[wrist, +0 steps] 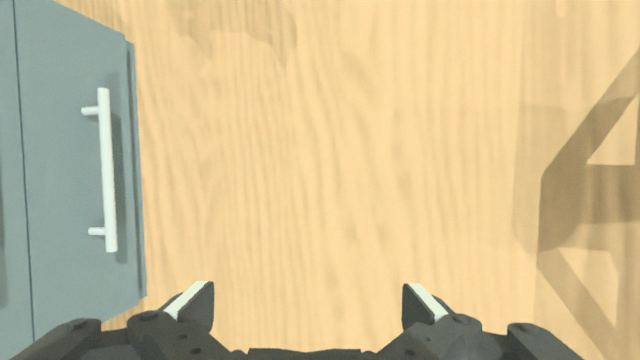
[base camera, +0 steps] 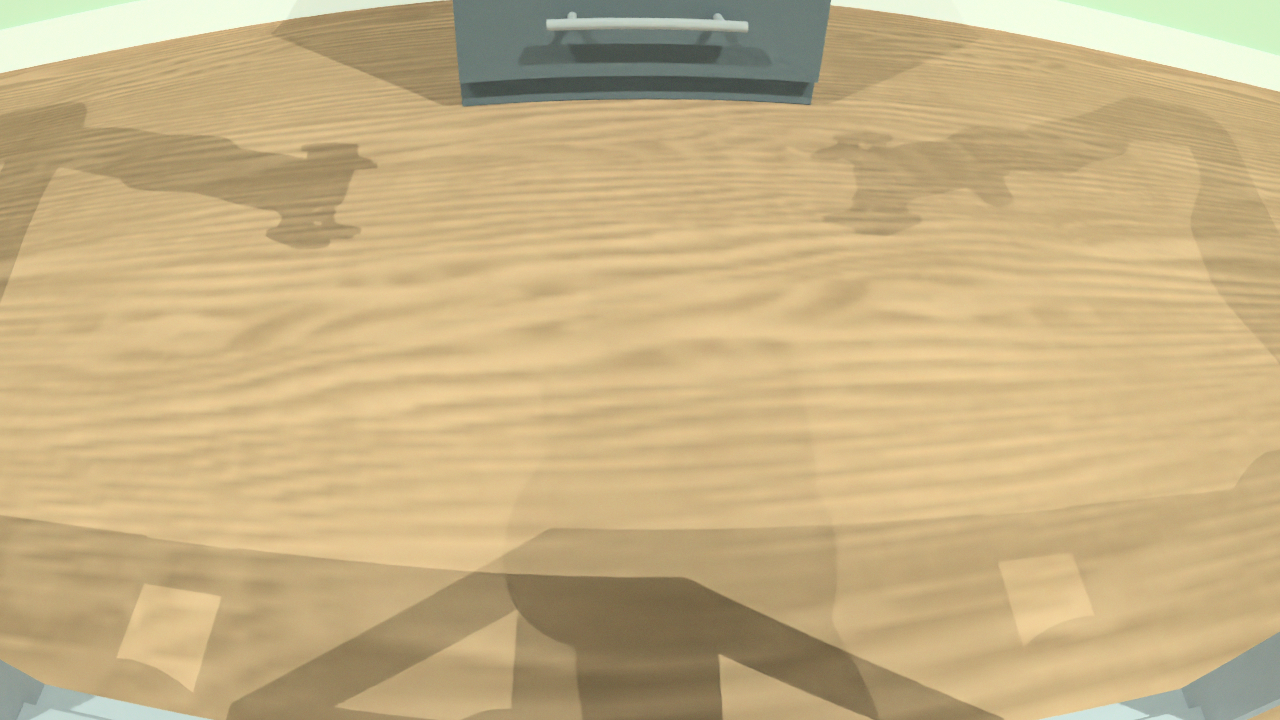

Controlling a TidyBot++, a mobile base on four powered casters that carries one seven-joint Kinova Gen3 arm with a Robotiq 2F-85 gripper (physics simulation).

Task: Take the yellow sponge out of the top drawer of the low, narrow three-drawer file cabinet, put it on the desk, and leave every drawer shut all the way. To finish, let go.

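Frame: origin at the arm's base, x up, y left, z back, level; centimetres.
Seen in the pictures: gripper, between the fingertips: [wrist: 308, 303].
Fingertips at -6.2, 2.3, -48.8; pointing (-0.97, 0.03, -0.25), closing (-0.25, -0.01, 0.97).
Note:
A point is followed by its place in that frame, as x, y, z.
The blue-grey file cabinet [base camera: 501, 55] {-32.5, 13.6, -84.6} [wrist: 60, 165] {-24.4, -3.0, -85.8} stands at the top middle of the base camera view and along the left edge of the wrist view. Its lowest drawer front carries a white bar handle [base camera: 646, 25] {-28.1, -2.3, -81.9} [wrist: 107, 170] {-27.6, -2.5, -82.1}. Part of the drawer front above shows past a thin seam in the wrist view; the top drawer cannot be made out in either view. My gripper [wrist: 308, 303] {-6.2, 2.3, -48.8} is open with nothing between its fingers. It points down over the wooden floor, to the right of the cabinet in the wrist view. The yellow sponge and the desk do not show.
The wooden floor [base camera: 640, 313] {-39.7, -1.6, -49.2} [wrist: 340, 150] {-39.7, -6.3, -53.7} lies in front of the cabinet, crossed by shadows of the arm and base. A white skirting board [base camera: 134, 28] {-36.0, 100.2, -133.2} and pale green wall [base camera: 1244, 22] {-25.1, -150.8, -149.1} stand behind. Grey parts of the base show at the lower corners of the base camera view.

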